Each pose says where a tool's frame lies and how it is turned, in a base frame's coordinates. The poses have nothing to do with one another.
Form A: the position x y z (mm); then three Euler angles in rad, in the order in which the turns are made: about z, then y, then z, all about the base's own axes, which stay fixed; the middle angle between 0 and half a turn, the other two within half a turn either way.
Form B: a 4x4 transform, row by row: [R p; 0 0 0 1], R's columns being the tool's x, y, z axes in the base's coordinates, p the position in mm. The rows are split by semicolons. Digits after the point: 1 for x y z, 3 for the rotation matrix.
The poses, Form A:
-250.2 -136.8 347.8 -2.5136 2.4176 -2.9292
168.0 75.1 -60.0 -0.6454 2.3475 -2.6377
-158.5 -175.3 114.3 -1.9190 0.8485 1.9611
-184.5 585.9 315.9 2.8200 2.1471 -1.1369
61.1 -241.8 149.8 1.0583 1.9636 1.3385
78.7 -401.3 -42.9 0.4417 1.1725 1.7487
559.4 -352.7 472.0 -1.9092 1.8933 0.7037
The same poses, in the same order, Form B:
-0.716 0.260 -0.647 -250.2; 0.447 0.884 -0.140 -136.8; 0.536 -0.389 -0.749 347.8; 0 0 0 1
0.200 0.755 -0.625 168.0; 0.797 -0.496 -0.344 75.1; -0.570 -0.429 -0.701 -60.0; 0 0 0 1
0.955 0.079 -0.285 -158.5; 0.149 0.705 0.694 -175.3; 0.256 -0.705 0.661 114.3; 0 0 0 1
0.504 -0.788 0.353 -184.5; -0.336 -0.555 -0.761 585.9; 0.795 0.265 -0.545 315.9; 0 0 0 1
-0.891 -0.400 0.213 61.1; 0.018 0.438 0.899 -241.8; -0.453 0.805 -0.383 149.8; 0 0 0 1
-0.483 -0.860 -0.163 78.7; 0.269 -0.323 0.907 -401.3; -0.833 0.394 0.388 -42.9; 0 0 0 1
0.691 -0.013 0.723 559.4; -0.651 -0.447 0.614 -352.7; 0.315 -0.895 -0.317 472.0; 0 0 0 1

